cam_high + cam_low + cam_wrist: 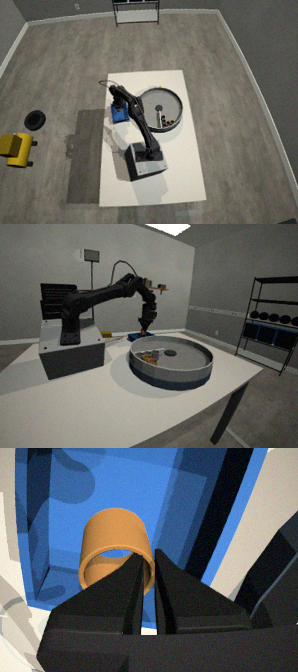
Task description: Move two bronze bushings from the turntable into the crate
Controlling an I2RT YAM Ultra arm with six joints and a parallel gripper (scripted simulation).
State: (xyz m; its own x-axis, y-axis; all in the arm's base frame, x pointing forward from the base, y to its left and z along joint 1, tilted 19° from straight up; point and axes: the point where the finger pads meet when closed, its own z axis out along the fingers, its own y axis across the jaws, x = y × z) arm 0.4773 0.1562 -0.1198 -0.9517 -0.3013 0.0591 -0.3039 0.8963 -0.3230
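Right now the blue crate is 1 cm behind my hand, 2 cm to the left of it and 7 cm below it. From my hand the other things lie so: turntable 3 cm behind, 34 cm to the right, 4 cm below.
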